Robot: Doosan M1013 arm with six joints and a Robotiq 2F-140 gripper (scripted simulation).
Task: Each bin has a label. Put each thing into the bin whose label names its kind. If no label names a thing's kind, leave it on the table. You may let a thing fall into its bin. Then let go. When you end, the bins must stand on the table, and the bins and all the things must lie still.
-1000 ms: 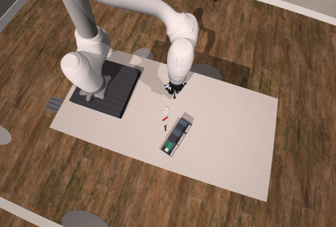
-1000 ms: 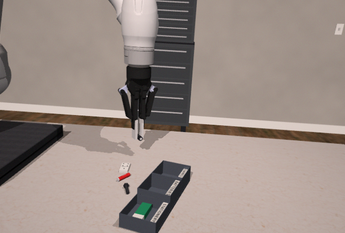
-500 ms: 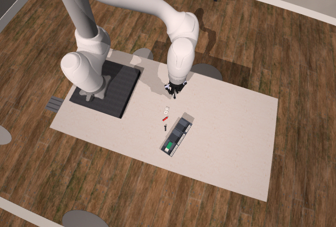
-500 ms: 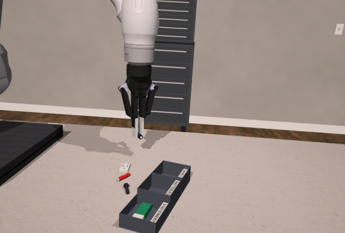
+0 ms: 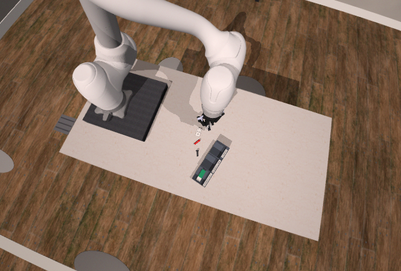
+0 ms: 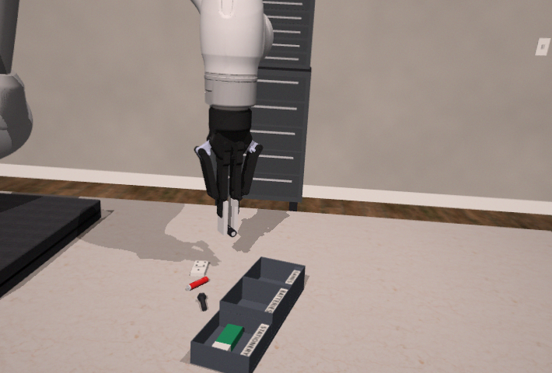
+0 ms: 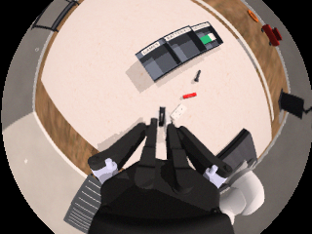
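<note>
My gripper is now 10 cm above the red cylinder, 9 cm to the left of it and 5 cm past it. Round my hand: white domino 10 cm below, 5 cm behind, 2 cm to the right; small black piece 14 cm to the right, 10 cm below, 3 cm behind; black battery 3 cm below.
</note>
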